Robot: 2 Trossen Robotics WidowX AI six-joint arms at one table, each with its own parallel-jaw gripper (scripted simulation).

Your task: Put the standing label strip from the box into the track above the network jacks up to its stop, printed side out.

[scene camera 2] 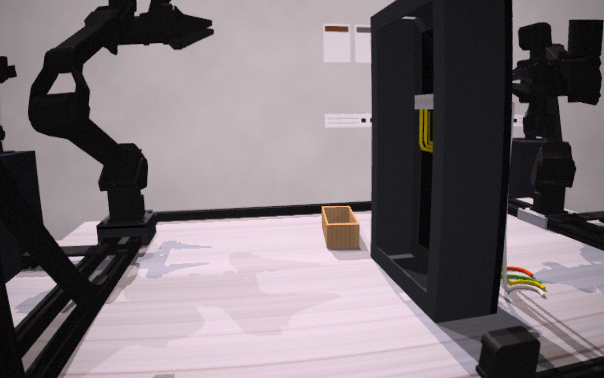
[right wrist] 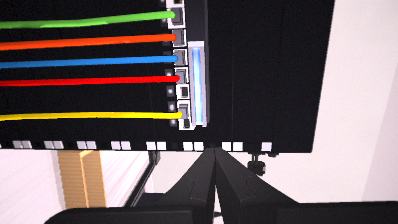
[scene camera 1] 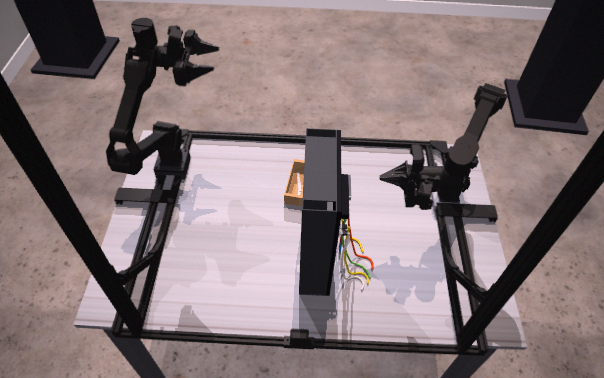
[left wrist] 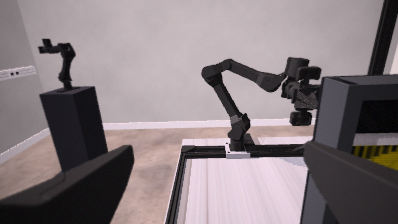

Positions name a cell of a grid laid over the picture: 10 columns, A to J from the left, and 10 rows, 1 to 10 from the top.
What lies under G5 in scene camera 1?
The right gripper.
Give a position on a box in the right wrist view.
At C8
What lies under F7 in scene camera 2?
A box.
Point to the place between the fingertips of the left gripper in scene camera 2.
D1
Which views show the right gripper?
Scene camera 2, the right wrist view, scene camera 1 and the left wrist view: all of them.
